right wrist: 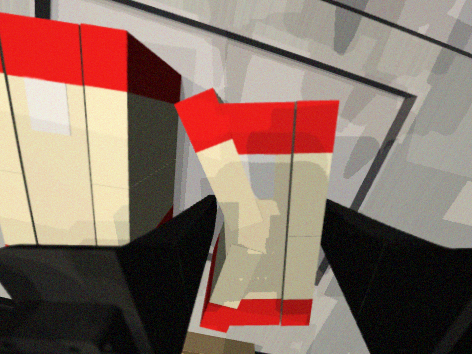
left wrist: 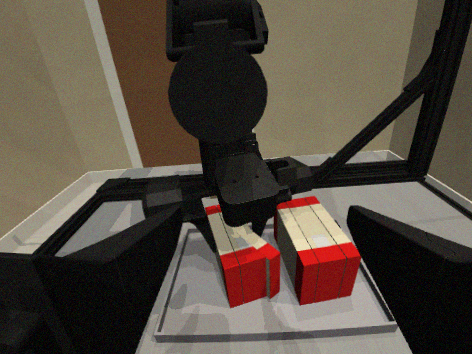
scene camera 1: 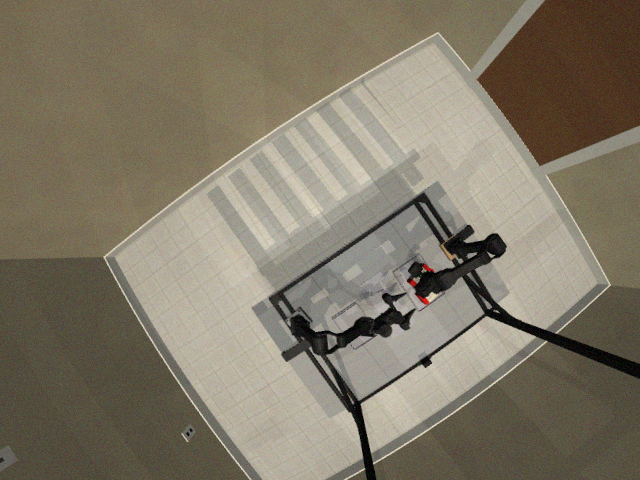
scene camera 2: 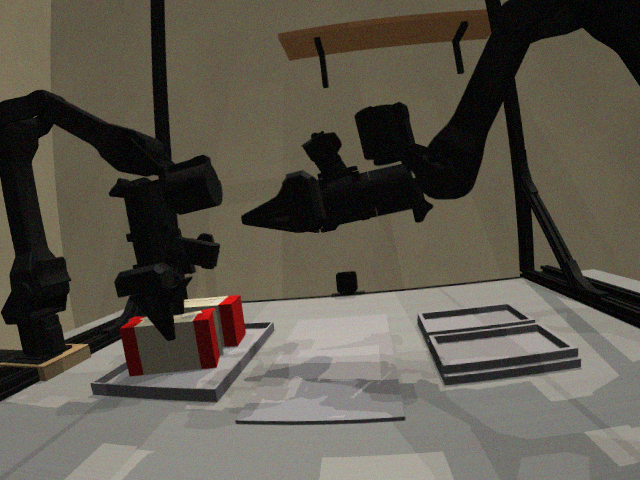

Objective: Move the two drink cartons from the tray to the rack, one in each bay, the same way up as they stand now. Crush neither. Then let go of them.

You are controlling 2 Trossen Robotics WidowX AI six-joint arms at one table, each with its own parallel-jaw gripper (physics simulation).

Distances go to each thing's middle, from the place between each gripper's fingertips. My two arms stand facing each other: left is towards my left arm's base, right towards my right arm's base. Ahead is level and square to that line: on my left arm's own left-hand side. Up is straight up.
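Grey tray [scene camera 2: 204, 385]: my right gripper 40 mm above it, 40 mm past it. Grey mat [scene camera 1: 372, 290]: 70 mm behind my right hand, 200 mm to the left of it, 50 mm below it.
Grey mat: my left gripper 20 mm past it, 80 mm to the right of it, 190 mm above it. Grey tray: 10 mm ahead of my left hand, 120 mm to the right of it, 180 mm below it.
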